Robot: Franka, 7 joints.
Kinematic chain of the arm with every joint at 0, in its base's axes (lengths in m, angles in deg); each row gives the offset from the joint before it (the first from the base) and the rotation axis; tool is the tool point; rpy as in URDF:
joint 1: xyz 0 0 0.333 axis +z
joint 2: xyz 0 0 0 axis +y
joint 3: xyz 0 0 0.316 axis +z
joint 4: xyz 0.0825 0 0 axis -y
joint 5: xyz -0.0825 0 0.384 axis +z
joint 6: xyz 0 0 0 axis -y
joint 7: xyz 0.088 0 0 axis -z
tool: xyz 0 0 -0.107 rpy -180 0 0
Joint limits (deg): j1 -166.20..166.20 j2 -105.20..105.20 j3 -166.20..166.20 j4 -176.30..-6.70 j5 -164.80..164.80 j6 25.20..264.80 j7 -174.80..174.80
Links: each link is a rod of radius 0.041 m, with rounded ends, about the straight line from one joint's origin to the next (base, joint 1, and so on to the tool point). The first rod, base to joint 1, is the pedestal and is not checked.
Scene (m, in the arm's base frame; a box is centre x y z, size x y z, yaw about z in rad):
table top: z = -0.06
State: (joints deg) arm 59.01 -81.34 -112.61 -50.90 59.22 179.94 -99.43
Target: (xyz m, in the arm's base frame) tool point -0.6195 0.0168 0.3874
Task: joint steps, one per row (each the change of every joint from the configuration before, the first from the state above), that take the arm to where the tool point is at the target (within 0.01 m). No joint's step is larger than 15 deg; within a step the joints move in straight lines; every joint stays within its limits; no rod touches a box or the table.
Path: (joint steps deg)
1: -12.45 9.86 -9.82 -8.77 5.42 9.79 0.00
2: -12.46 9.85 -9.82 -8.77 5.42 9.79 0.00
3: -12.45 9.86 -9.81 -8.77 5.42 9.78 0.00
4: -12.46 9.85 -9.82 -8.77 5.42 9.79 0.00
5: -12.45 9.86 -9.82 -8.77 5.42 9.79 0.00

